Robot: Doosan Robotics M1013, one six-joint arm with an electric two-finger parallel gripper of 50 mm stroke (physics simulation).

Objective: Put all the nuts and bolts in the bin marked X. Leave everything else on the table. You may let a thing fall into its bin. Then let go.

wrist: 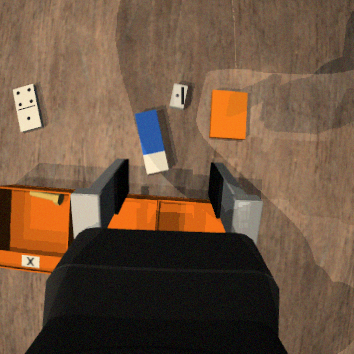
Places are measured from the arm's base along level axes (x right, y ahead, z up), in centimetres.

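Pixels of known places: gripper, fingertip midpoint: point(168, 177).
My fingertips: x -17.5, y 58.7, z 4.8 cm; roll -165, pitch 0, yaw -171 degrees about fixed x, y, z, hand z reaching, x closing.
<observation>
Behind a point stands the place of what it marks.
The orange bin marked X point(40, 227) @(x -4.5, y 67.4, z -7.3 cm) is at the lower left of the wrist view, the left part of a divided orange tray. A brass-coloured, bolt-like piece point(54, 198) @(x -6.1, y 63.6, z -6.0 cm) lies in it against the back wall. My gripper point(168, 177) @(x -17.5, y 58.7, z 4.8 cm) is open, with nothing between its fingers. It hangs above the tray's back edge, to the right of the bin marked X. The gripper body and fingers hide much of the tray. No loose nut or bolt shows on the visible part of the table.
A blue and white eraser point(151, 141) @(x -14.8, y 55.7, z -6.7 cm) lies just beyond the fingers. Behind it is a small pale block with a black bar point(178, 96) @(x -16.6, y 50.3, z -6.9 cm). An orange rectangular block point(228, 114) @(x -22.3, y 51.0, z -7.0 cm) lies to the right, and a white domino point(27, 108) @(x -0.4, y 54.7, z -7.3 cm) at the far left.
</observation>
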